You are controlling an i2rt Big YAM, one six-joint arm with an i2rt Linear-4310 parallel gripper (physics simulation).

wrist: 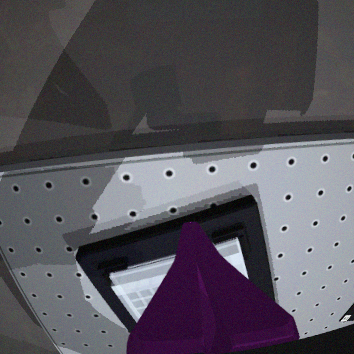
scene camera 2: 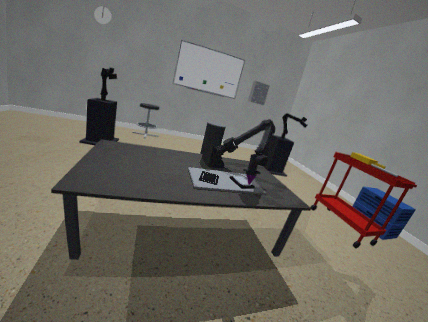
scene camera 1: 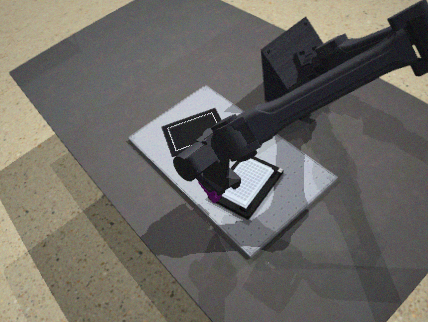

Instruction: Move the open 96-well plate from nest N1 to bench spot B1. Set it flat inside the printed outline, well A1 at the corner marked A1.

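Frame: origin at the arm's base, x ahead, y left, z up, level; metres.
Seen in the pictures: gripper, between the fingertips: (wrist: 189, 230) (scene camera 2: 248, 184) (scene camera 1: 215, 201); arm's base, origin of its link: (scene camera 2: 216, 153) (scene camera 1: 311, 68).
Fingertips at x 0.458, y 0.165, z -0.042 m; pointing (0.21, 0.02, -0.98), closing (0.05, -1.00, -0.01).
Note:
Pixels of each thing's top centre, then the offset from my fingertips to it. "spot": a spot on its surface instead.
- white open 96-well plate, centre of its top: (wrist: 199, 326) (scene camera 1: 245, 179) (scene camera 2: 242, 179) 0.097 m back, 0.013 m right, 0.011 m down
- black nest N1, centre of its top: (wrist: 197, 317) (scene camera 1: 245, 181) (scene camera 2: 242, 180) 0.097 m back, 0.013 m right, 0.020 m down
- grey perforated board, centre of its top: (wrist: 319, 296) (scene camera 1: 224, 155) (scene camera 2: 226, 179) 0.110 m back, 0.129 m right, 0.037 m down
- black B1 pad, a spot on its surface: (scene camera 1: 188, 134) (scene camera 2: 209, 178) spot: 0.077 m back, 0.259 m right, 0.035 m down
The white open 96-well plate (scene camera 1: 252, 181) (wrist: 140, 285) lies flat in the black nest N1 (scene camera 1: 246, 211) (wrist: 260, 239) on the grey perforated board (scene camera 1: 299, 179) (scene camera 2: 225, 179) (wrist: 309, 197). My gripper (scene camera 1: 214, 195) (scene camera 2: 250, 179) (wrist: 189, 230) has its purple fingers pressed together with nothing between them. Its tip sits over the plate's near short end, at the nest's rim. The black B1 pad (scene camera 1: 188, 134) (scene camera 2: 209, 177) with its white printed outline lies on the same board, to the left of the nest and partly behind my wrist. The corner marks are too small to read.
The arm's black base block (scene camera 1: 283, 61) (scene camera 2: 213, 144) stands on the dark table behind the board. My arm stretches across the board's back right. A red cart (scene camera 2: 340, 156) stands on the floor to the right of the table.

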